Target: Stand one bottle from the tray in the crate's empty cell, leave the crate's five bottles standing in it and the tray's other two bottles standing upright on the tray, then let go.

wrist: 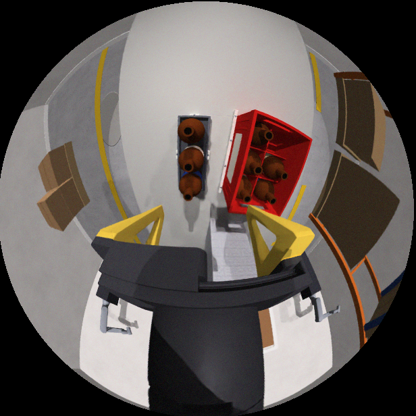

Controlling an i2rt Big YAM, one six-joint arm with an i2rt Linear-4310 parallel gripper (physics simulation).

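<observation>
Three brown bottles, a far one [192, 131], a middle one [191, 159] and a near one [190, 185], stand upright in a row on the narrow dark grey tray [208, 129]. The red crate [296, 170] stands to the right of the tray. Several brown bottles stand in its cells, among them the far left one [262, 134] and the right middle one [274, 167]. The crate's far right cell is empty. My gripper [204, 209] is open, its yellow fingers wide apart and nothing between them. The fingertips show nearer than the tray, the right one overlapping the crate's near edge in view.
A white strip [229, 150] runs along the crate's left side. A pale grey block-like part [232, 252] shows between the fingers, near the right one. Cardboard boxes [62, 200] are on the floor at the left, and larger boxes [357, 205] and an orange frame [345, 262] are at the right.
</observation>
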